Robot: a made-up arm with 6 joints.
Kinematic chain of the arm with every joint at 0, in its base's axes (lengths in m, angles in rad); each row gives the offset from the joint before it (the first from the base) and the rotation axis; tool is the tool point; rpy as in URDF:
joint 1: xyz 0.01 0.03 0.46 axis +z
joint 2: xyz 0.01 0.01 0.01 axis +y
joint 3: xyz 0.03 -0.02 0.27 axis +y
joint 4: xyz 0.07 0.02 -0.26 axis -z
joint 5: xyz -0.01 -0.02 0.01 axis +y
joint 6: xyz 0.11 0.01 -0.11 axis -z
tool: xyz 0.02 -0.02 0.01 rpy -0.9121 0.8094 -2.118
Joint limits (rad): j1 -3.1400..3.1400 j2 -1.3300..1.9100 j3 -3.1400..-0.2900 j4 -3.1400..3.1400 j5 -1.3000..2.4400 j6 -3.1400..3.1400
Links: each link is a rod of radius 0.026 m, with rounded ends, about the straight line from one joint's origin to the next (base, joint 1, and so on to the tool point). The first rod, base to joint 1, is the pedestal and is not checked.
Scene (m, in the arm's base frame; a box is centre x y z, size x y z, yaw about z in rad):
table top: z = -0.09
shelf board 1: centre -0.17 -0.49 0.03 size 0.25 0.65 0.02 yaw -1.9
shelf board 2: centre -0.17 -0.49 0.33 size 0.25 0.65 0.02 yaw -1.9
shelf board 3: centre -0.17 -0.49 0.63 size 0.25 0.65 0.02 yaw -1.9
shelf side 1: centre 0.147 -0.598 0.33 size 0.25 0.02 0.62 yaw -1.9
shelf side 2: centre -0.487 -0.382 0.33 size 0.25 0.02 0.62 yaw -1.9
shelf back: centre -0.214 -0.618 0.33 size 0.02 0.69 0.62 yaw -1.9
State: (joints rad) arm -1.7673 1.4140 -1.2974 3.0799 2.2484 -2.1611
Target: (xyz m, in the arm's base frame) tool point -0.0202 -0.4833 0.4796
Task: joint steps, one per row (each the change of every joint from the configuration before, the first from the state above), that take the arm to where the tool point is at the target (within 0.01 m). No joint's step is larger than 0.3 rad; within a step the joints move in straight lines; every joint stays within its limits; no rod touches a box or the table.
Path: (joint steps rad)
1: 0.0222 -0.0548 0.2198 -0.0026 0.0326 -0.0271
2: 0.0223 -0.0547 0.2198 -0.0026 0.0326 -0.0271
3: 0.0222 -0.0548 0.2199 -0.0026 0.0327 -0.0270
4: 0.0413 -0.2301 0.0685 -0.0088 0.0234 -0.0334
5: 0.0414 -0.2302 0.0686 -0.0089 0.0234 -0.0334
6: 0.0413 -0.2301 0.0686 -0.0088 0.0235 -0.0334
7: 0.0414 -0.2302 0.0686 -0.0088 0.0234 -0.0333
8: -0.0346 0.1456 -0.2371 0.0078 0.0000 0.0370
9: -0.0347 0.1455 -0.2370 0.0079 0.0000 0.0370
10: -0.0346 0.1456 -0.2370 0.0079 0.0000 0.0370

